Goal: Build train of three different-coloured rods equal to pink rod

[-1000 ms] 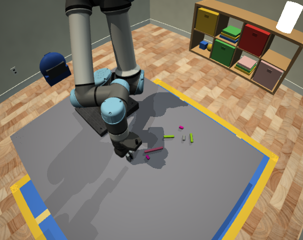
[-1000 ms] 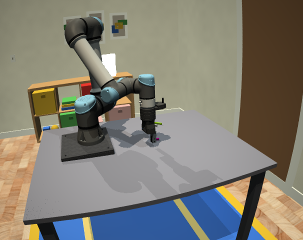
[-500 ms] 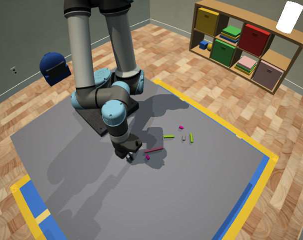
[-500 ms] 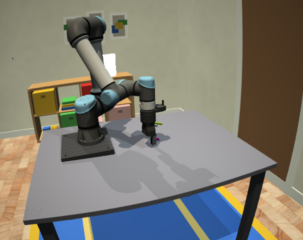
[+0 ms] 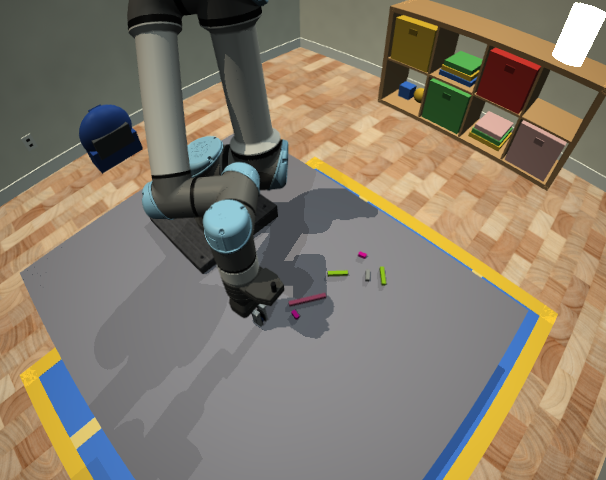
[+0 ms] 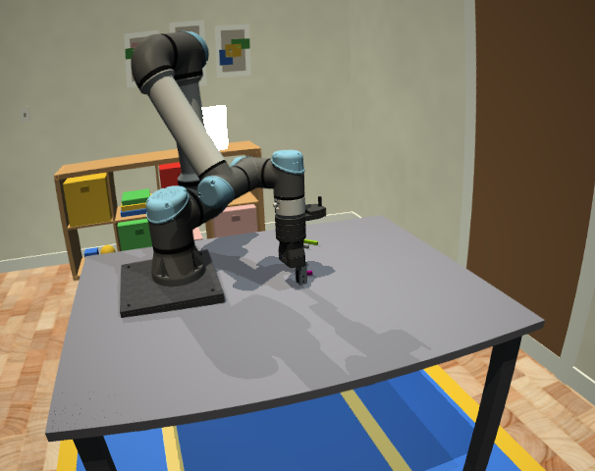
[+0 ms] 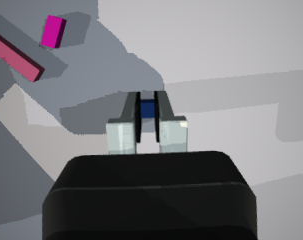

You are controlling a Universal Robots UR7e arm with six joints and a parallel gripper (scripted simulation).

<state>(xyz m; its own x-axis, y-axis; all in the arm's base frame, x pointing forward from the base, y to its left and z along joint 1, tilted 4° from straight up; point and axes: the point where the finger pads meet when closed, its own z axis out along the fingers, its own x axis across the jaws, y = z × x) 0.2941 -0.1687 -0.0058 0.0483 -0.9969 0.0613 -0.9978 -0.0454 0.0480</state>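
The grey rod lies 260 mm to the left of my hand, 130 mm ahead of it and 30 mm below it. From my hand the other things lie so: lime rod (280 mm to the left, 160 mm ahead, 30 mm below); then blue rod (10 mm below); then pink rod (110 mm to the left, 50 mm ahead, 30 mm below).
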